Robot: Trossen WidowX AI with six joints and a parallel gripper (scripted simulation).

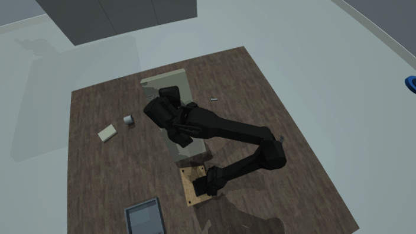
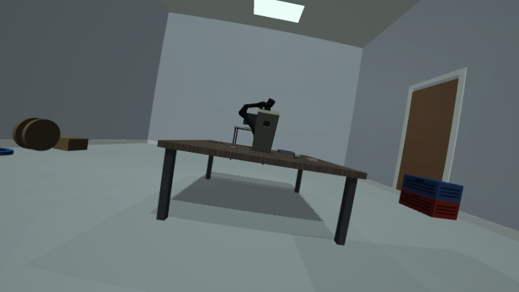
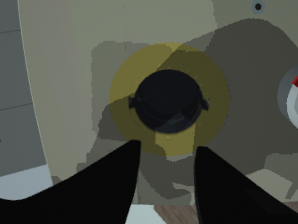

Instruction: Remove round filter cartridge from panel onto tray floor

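Now: the round filter cartridge 10 cm below my gripper tip, 2 cm behind it and 1 cm to the right of it. Round my gripper tip: grey tray: 36 cm behind, 30 cm below, 27 cm to the left; then beige block: 42 cm to the left, 30 cm below, 13 cm ahead; then small pin: 31 cm below, 24 cm to the right, 16 cm ahead.
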